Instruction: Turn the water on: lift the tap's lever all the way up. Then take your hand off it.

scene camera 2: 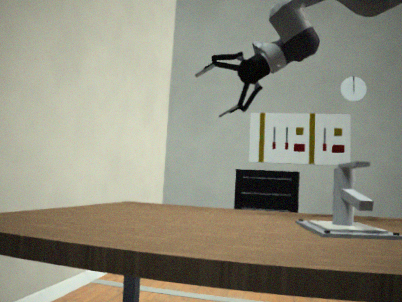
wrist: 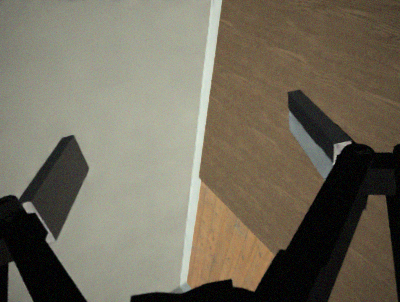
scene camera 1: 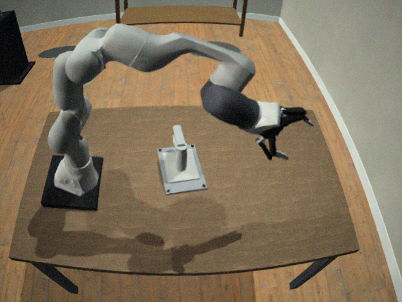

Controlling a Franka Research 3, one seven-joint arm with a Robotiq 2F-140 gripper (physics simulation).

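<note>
The tap is a grey upright column on a pale base plate on the table. Its lever is a thin flat bar on top of the column and looks close to level; its exact angle is hard to tell. The spout sticks out below the lever. My gripper is open with its fingers wide apart and nothing between them. It hangs high above the table, well to the right of the tap in the first scene view. The tap does not show in the wrist view.
The brown table bears the tap and the arm's black base plate. A black cabinet and a wooden shelf stand beyond it. A wall is past the table's right side.
</note>
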